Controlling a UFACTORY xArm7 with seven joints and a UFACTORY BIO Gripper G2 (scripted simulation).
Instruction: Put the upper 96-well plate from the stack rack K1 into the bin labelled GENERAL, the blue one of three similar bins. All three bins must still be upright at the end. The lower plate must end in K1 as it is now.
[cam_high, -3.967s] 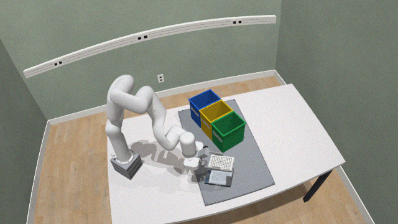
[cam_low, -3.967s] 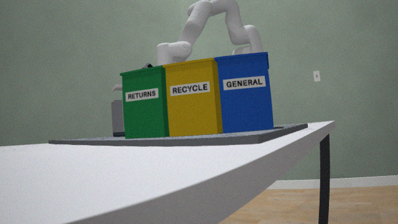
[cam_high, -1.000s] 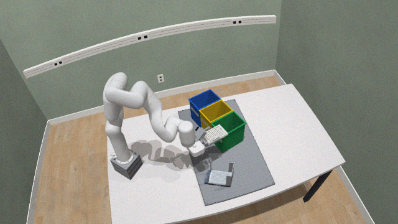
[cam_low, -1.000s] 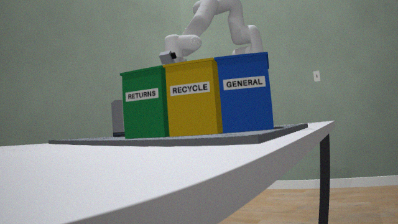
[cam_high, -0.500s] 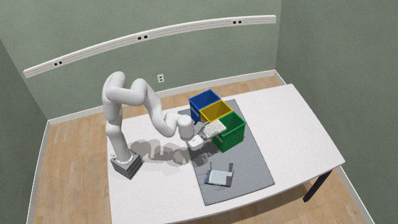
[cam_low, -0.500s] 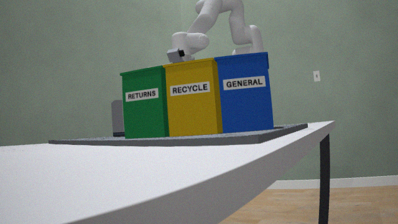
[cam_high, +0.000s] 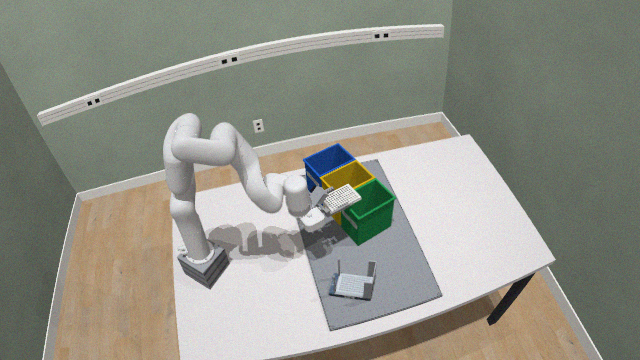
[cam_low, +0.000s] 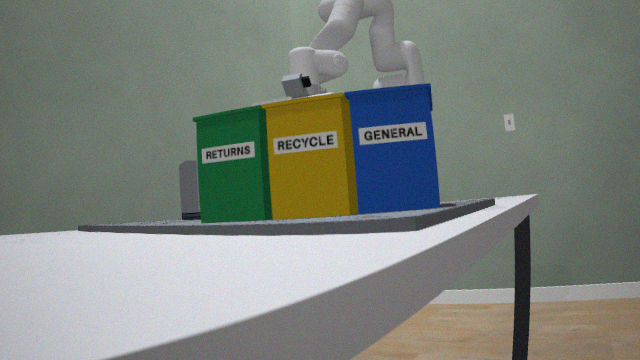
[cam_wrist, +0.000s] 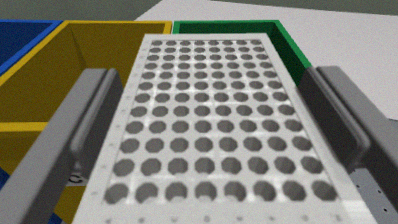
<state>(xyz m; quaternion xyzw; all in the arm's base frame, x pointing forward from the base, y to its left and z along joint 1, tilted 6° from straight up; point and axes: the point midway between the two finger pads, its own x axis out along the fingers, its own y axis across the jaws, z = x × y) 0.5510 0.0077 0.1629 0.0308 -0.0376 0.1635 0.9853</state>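
My gripper is now 4 cm short of the blue general bin, 26 cm to the right of it and 13 cm above it. Also, from my hand: green returns bin (13 cm ahead, 1 cm to the left, 13 cm below); then grey mat (8 cm ahead, 1 cm to the right, 23 cm below); then yellow recycle bin (8 cm ahead, 14 cm to the left, 13 cm below).
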